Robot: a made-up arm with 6 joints. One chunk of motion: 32 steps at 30 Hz.
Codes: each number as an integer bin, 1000 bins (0 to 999) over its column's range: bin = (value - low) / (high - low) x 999, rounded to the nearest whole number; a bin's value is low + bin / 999 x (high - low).
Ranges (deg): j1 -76..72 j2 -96..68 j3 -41..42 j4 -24..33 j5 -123..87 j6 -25..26
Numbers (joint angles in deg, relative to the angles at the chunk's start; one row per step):
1: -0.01 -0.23 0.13 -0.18 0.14 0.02
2: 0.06 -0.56 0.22 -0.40 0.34 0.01
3: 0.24 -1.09 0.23 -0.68 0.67 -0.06
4: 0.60 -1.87 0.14 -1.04 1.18 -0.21
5: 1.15 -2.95 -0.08 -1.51 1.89 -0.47
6: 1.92 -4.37 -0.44 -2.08 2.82 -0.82
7: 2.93 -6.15 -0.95 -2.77 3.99 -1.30
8: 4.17 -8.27 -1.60 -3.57 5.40 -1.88
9: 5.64 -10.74 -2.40 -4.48 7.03 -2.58
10: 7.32 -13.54 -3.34 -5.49 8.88 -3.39
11: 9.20 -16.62 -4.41 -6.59 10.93 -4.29
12: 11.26 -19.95 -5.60 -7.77 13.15 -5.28
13: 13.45 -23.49 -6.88 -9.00 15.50 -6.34
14: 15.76 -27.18 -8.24 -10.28 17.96 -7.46
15: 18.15 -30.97 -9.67 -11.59 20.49 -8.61
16: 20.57 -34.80 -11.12 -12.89 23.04 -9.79
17: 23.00 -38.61 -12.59 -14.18 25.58 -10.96
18: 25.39 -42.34 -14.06 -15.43 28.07 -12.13
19: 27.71 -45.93 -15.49 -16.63 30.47 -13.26
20: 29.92 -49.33 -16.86 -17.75 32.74 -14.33
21: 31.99 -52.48 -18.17 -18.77 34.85 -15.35
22: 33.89 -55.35 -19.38 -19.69 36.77 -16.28
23: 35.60 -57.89 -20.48 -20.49 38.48 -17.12
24: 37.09 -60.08 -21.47 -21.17 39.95 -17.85
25: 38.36 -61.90 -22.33 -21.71 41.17 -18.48
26: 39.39 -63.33 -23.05 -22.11 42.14 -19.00
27: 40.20 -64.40 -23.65 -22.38 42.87 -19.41
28: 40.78 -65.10 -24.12 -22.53 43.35 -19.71
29: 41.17 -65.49 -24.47 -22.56 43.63 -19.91
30: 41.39 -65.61 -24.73 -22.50 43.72 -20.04
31: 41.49 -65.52 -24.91 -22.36 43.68 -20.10
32: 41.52 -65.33 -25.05 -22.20 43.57 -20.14
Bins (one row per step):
1: 513 583 495 417 586 490
2: 513 581 496 414 587 490
3: 515 578 496 409 588 489
4: 517 573 495 402 591 486
5: 521 567 493 394 594 480
6: 526 558 488 384 599 474
7: 533 547 482 372 604 464
8: 541 534 474 358 611 453
9: 551 519 465 342 619 439
10: 562 502 453 324 627 423
11: 575 484 440 305 637 406
12: 589 463 426 284 648 386
13: 604 442 411 263 659 366
14: 619 419 394 240 671 344
15: 636 396 377 218 683 321
16: 652 373 360 195 695 298
17: 668 350 342 172 707 275
18: 684 327 324 150 719 252
19: 700 305 307 129 730 230
20: 715 284 291 110 741 209
21: 729 265 275 92 751 189
22: 742 248 260 76 760 171
23: 753 232 247 62 768 154
24: 763 219 235 50 775 140
25: 772 208 225 40 781 128
26: 779 199 216 33 786 118
27: 784 192 209 28 789 109
28: 788 188 203 26 791 104
29: 791 186 199 25 793 100
30: 792 185 196 26 793 97
31: 793 186 194 29 793 96
32: 793 187 192 32 792 95

